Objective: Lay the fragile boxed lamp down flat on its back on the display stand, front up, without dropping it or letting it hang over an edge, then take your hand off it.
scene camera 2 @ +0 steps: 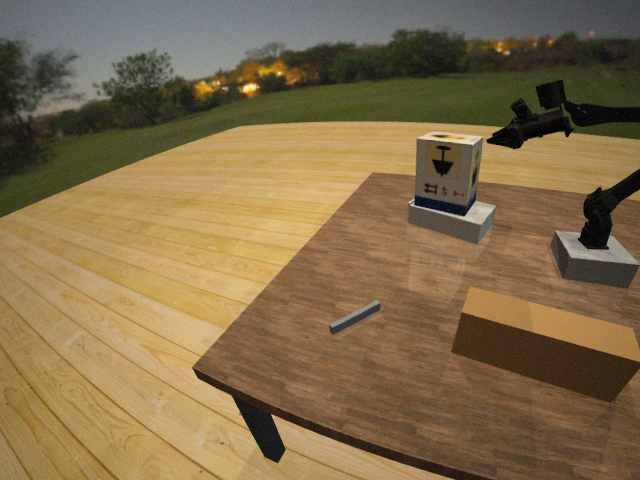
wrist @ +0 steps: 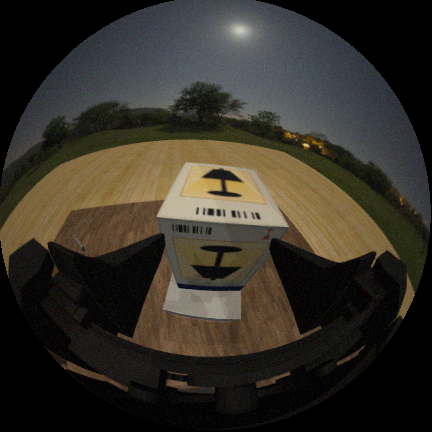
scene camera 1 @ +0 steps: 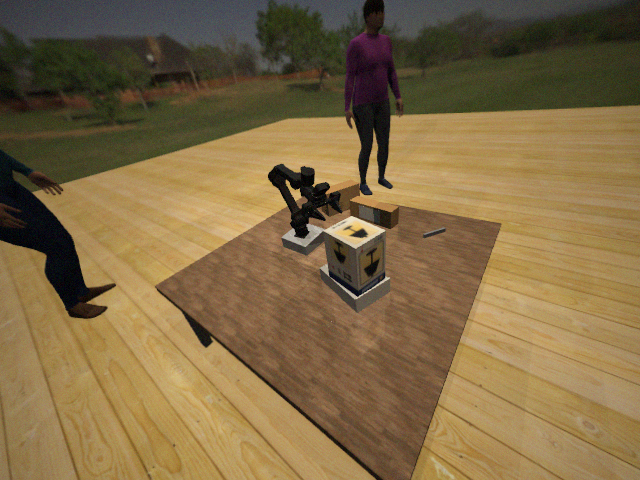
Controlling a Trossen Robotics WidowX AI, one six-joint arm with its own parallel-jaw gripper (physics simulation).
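Pixels of known places: gripper, between the fingertips: (scene camera 2: 489, 138) (wrist: 218, 242) (scene camera 1: 333, 216); arm's base, origin of its link: (scene camera 2: 592, 244) (scene camera 1: 301, 234).
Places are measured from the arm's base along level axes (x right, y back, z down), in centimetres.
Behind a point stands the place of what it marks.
Observation:
The boxed lamp (scene camera 1: 343, 263) {y -39.8, x 30.2, z -12.9 cm} (scene camera 2: 444, 170) {y -43.6, x 15.5, z -14.1 cm} (wrist: 220, 257) {y -33.2, x 19.4, z -16.3 cm} is a white carton with yellow lamp pictures and a dark blue band along its bottom. It stands upright on the low, light grey display stand (scene camera 1: 373, 296) {y -50.1, x 27.4, z 3.1 cm} (scene camera 2: 444, 227) {y -42.2, x 12.7, z 4.1 cm} (wrist: 202, 302) {y -30.9, x 16.5, z -0.3 cm}. A strip of the stand's top shows on the side toward the arm. My gripper (scene camera 1: 332, 213) {y -30.5, x 16.7, z -24.3 cm} (scene camera 2: 488, 141) {y -30.5, x 16.7, z -24.3 cm} (wrist: 218, 242) {y -30.5, x 16.7, z -24.3 cm} is open and empty. It is at about the height of the box's upper part, on the arm's side, apart from the box in scene camera 2. The box's underside is hidden.
A thin grey bar (scene camera 1: 434, 232) {y -64.2, x -29.1, z 4.8 cm} (scene camera 2: 355, 317) {y -64.1, x -30.7, z 4.8 cm} (wrist: 78, 242) {y -62.5, x -28.1, z 4.4 cm} lies on the brown table (scene camera 1: 289, 330) {y -25.6, x 52.1, z 6.6 cm} (scene camera 2: 310, 372) {y -70.0, x -45.3, z 6.6 cm}. Brown cartons (scene camera 1: 390, 215) {y -41.0, x -28.9, z -2.2 cm} (scene camera 2: 542, 335) {y -30.3, x -40.5, z -4.3 cm} stand near the arm's grey base (scene camera 1: 305, 243) {y -6.2, x 6.5, z 0.7 cm} (scene camera 2: 594, 266) {y -3.8, x -9.5, z 1.4 cm}. Two people (scene camera 1: 373, 72) (scene camera 1: 38, 242) stand beyond the table.

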